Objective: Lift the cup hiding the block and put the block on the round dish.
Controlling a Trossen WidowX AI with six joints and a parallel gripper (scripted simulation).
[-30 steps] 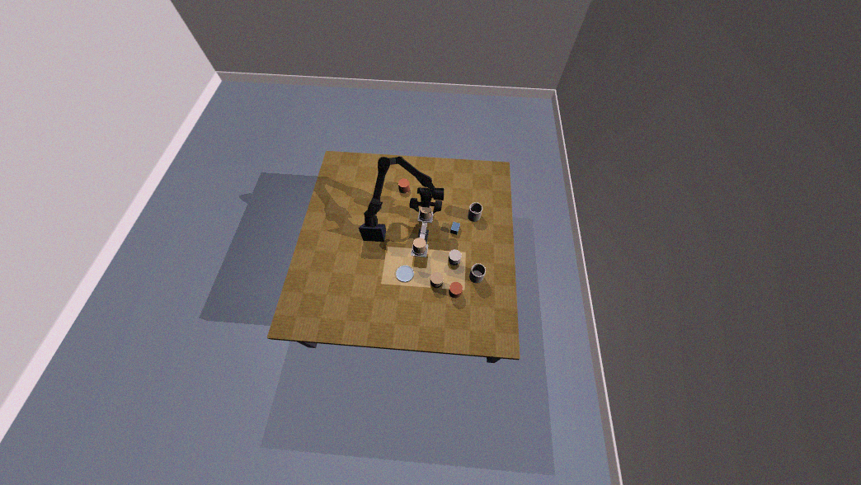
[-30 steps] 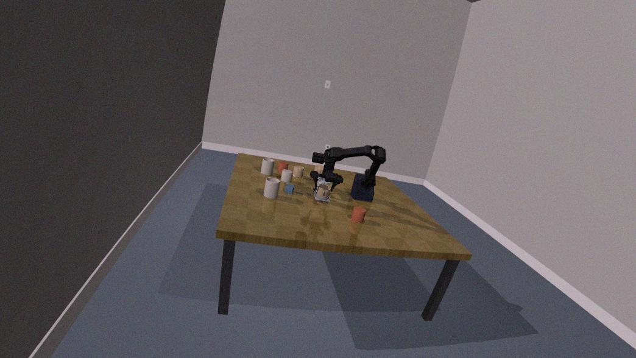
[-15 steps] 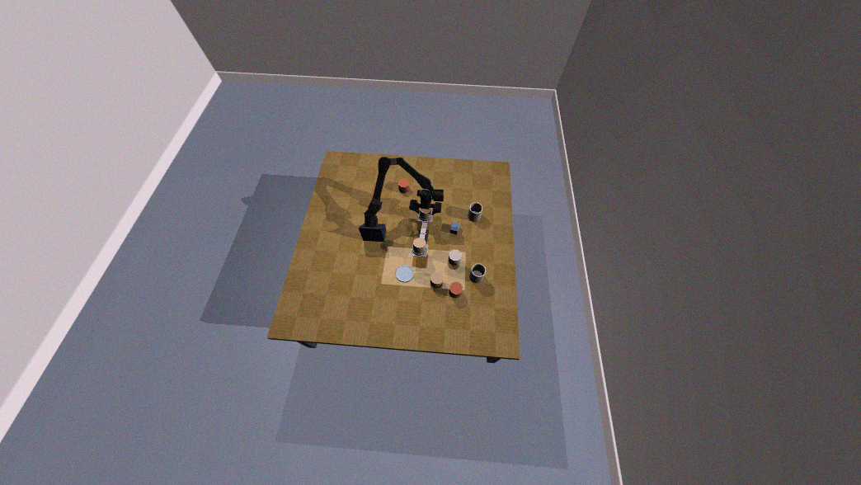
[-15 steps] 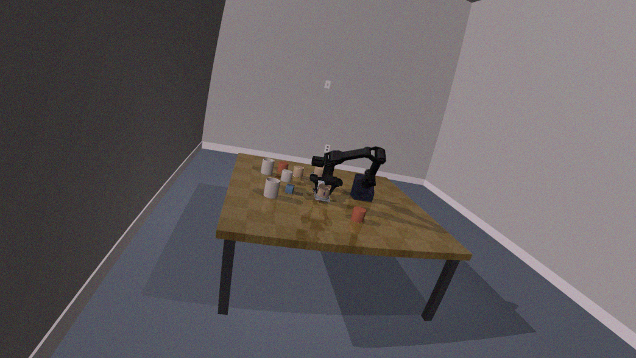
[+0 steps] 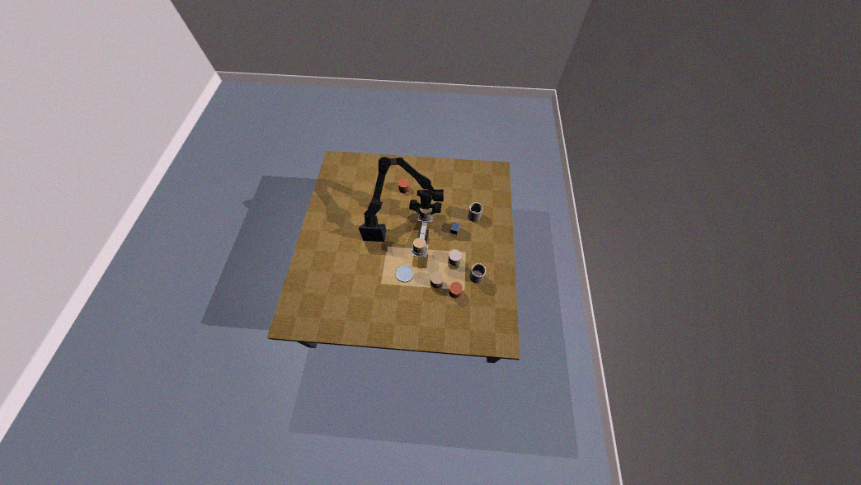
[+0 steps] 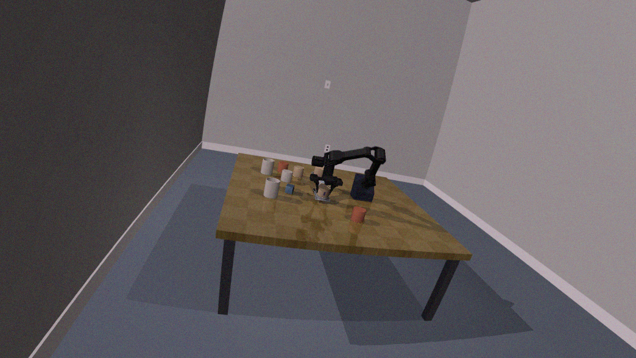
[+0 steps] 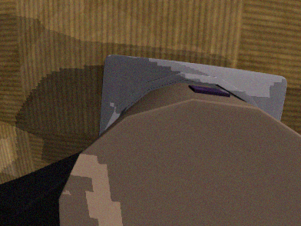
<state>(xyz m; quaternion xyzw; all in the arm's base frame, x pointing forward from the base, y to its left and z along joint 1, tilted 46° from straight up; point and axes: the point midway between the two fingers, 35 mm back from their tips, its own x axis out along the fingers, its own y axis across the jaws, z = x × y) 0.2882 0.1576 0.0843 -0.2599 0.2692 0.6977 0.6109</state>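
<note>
Now: the grey block 10 mm below my gripper tip. Round my gripper tip: blue block 190 mm ahead, 60 mm to the right, 30 mm below; tan cup 20 mm to the left, 10 mm above; small balance 10 mm ahead, 140 mm to the right, 10 mm below.
</note>
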